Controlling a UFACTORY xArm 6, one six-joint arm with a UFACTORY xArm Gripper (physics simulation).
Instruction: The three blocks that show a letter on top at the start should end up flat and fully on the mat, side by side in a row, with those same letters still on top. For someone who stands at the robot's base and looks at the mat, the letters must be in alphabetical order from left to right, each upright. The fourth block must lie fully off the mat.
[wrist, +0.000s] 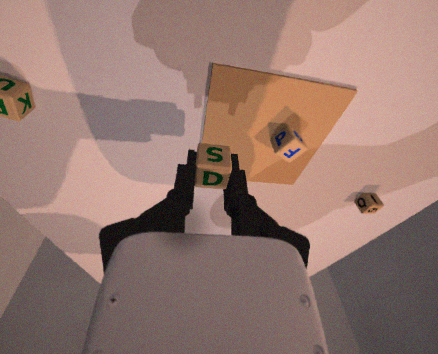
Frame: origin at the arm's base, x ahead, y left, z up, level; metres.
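Seen in the pictures: gripper, fingertip midpoint: (211, 163).
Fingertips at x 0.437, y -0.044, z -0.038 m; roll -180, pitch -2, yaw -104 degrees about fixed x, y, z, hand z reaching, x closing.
Offsets run from my fingertips to a thing's top centre. "spot": to the spot under its first point. Level surfaces: height alone.
My gripper (211, 163) is shut on a wooden block {dx +0.009, dy -0.002, dz +0.026 m} (213, 166) with a green S and a green D on its two visible faces. It holds the block in the air; in the view the block overlaps the near left corner of the orange mat {dx -0.026, dy -0.059, dz -0.054 m} (320, 102). A block {dx -0.023, dy -0.082, dz -0.029 m} (288, 143) with a blue P and a blue F sits on the right part of the mat, turned at an angle. A small block {dx -0.172, dy -0.242, dz -0.033 m} (369, 202) with black marks, one like a Q, lies off the mat to the right. A block {spot: dx +0.061, dy +0.153, dz -0.038 m} (17, 99) with green letters, one a K, is cut by the left edge.
The pale table {dz -0.058 m} (135, 165) lies around the mat, with broad shadows across it. Grey surfaces (395, 270) show beyond the table edge at the lower right, and more at the lower left. The K block stands well apart from the mat.
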